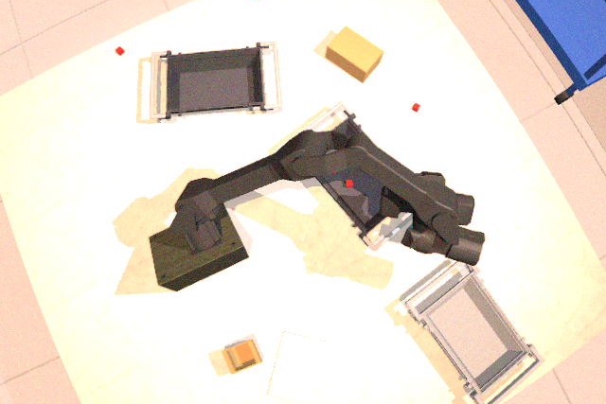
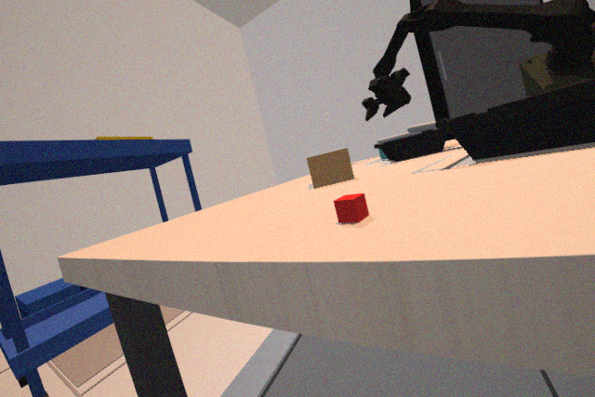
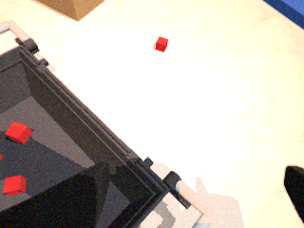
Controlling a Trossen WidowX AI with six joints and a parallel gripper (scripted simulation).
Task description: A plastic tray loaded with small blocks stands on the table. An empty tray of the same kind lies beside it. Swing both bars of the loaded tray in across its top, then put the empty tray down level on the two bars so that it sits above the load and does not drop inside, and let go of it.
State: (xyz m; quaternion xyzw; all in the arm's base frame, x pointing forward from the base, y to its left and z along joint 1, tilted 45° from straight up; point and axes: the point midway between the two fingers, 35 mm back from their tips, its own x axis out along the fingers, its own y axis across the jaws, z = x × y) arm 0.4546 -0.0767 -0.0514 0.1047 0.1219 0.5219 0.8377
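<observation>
The cyan block lies 80 mm to the right of my gripper tip and 130 mm below it.
</observation>
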